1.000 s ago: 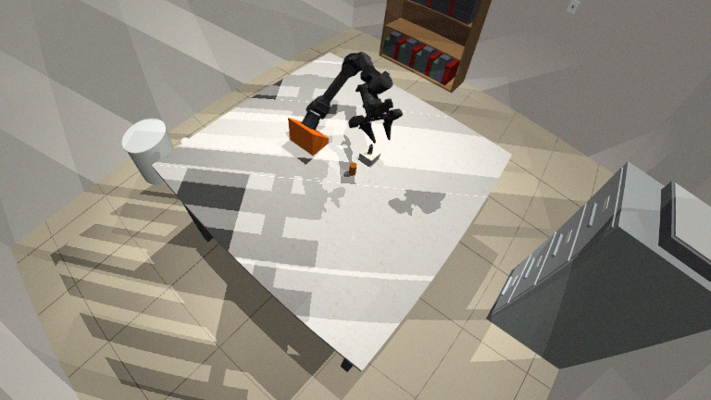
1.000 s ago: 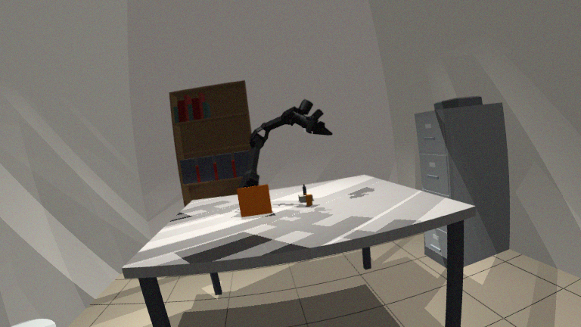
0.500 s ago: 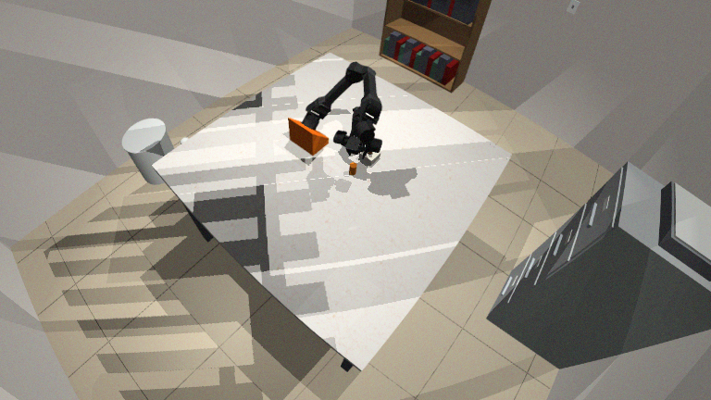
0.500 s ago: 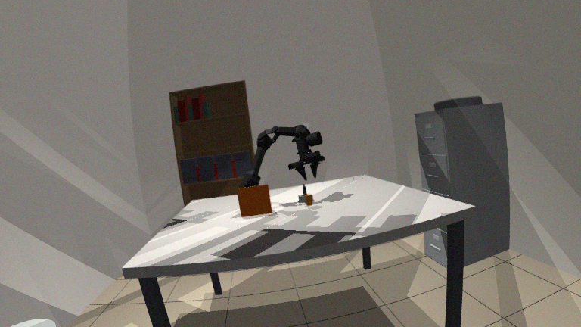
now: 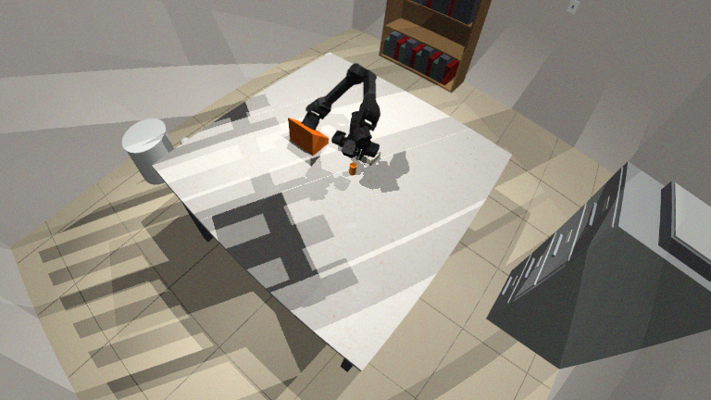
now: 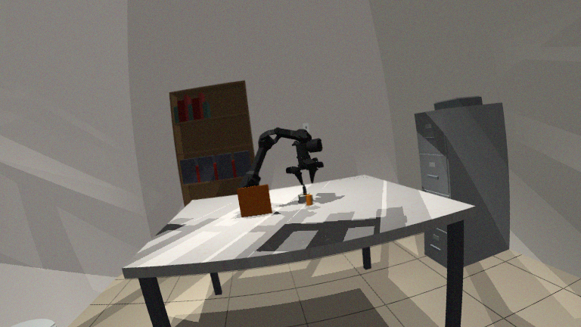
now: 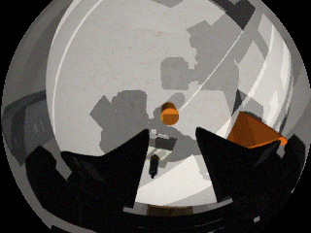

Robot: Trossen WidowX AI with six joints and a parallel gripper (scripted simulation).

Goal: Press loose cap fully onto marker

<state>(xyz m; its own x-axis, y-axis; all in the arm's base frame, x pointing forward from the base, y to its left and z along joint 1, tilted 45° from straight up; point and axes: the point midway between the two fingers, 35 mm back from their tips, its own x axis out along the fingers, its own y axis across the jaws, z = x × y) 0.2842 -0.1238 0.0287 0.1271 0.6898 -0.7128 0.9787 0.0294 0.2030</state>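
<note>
The orange cap is 80 mm below my gripper tip. The rest, counted from my gripper tip: pale holder block: 130 mm to the left, 90 mm below, 20 mm ahead.
</note>
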